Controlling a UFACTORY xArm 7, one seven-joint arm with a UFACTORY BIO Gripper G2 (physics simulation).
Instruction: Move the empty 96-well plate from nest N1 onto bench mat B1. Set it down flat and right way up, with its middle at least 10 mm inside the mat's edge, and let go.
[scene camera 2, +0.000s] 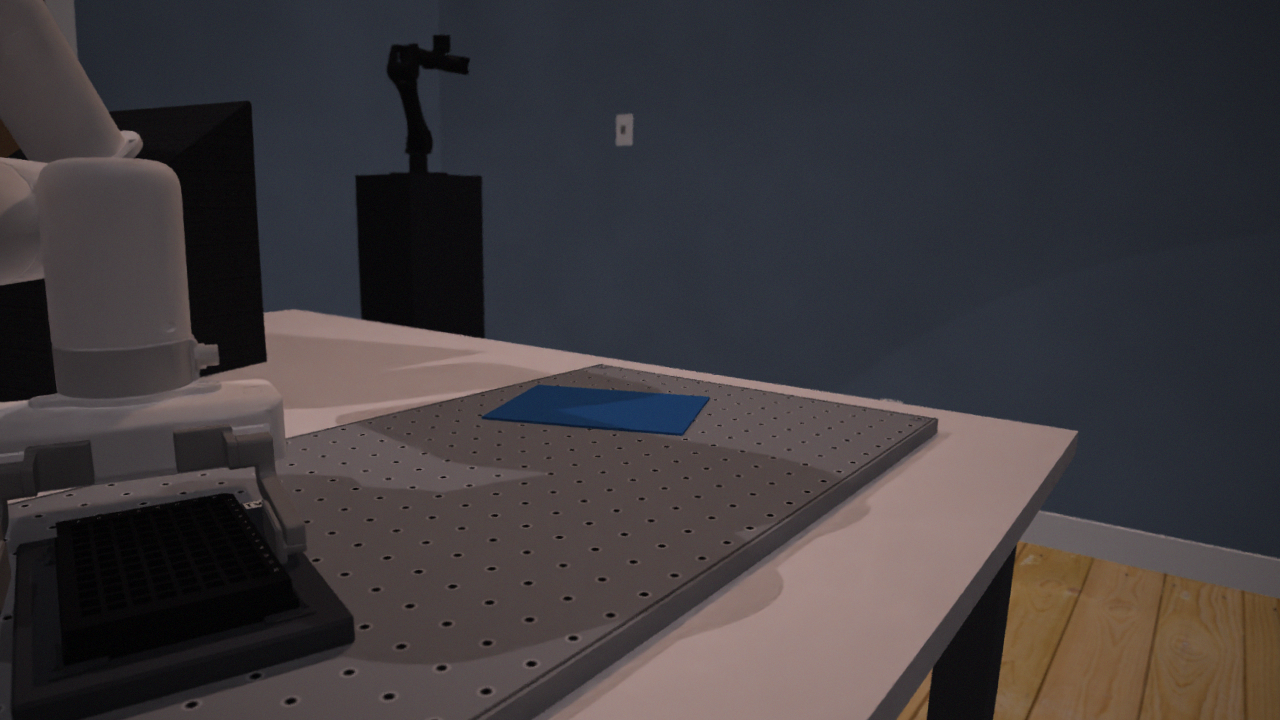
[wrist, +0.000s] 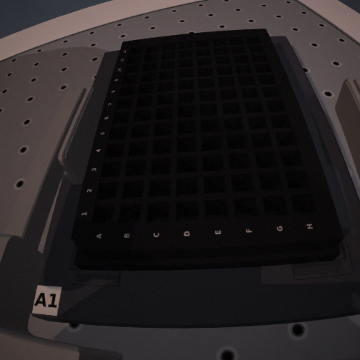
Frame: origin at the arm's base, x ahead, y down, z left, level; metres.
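Seen in the pictures: hand at its tool point: (scene camera 2: 143, 553).
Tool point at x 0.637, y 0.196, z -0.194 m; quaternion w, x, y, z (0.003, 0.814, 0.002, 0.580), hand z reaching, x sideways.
A point is followed by its place in that frame.
The black 96-well plate (scene camera 2: 170, 573) @(x 0.676, y 0.192, z -0.198 m) (wrist: 205, 245) sits flat and wells up in the dark grey nest (scene camera 2: 313, 626) @(x 0.737, y 0.206, z -0.168 m) (wrist: 190, 300), which bears an A1 label. My gripper (scene camera 2: 147, 548) @(x 0.637, y 0.196, z -0.194 m) (wrist: 213, 132) is open, with one finger along each long side of the plate. In the wrist view there is a gap between the left finger and the plate, and a gap on the right, where part of the finger is cut off by the frame's edge. The blue bench mat (scene camera 2: 617, 411) @(x 0.587, y 0.215, z 0.206 m) lies flat farther back in the scene view, with nothing on it.
The nest and mat are on a grey perforated board (scene camera 2: 537, 537) @(x 0.722, y 0.217, z -0.026 m) (wrist: 45, 75) on a pale table (scene camera 2: 805, 582) @(x 0.848, y 0.230, z 0.042 m). A dark panel-like block (scene camera 2: 214, 232) @(x 0.099, y 0.073, z 0.093 m) stands behind my arm. A black pedestal (scene camera 2: 420, 250) with a small dark arm (scene camera 2: 411, 98) stands beyond the table.
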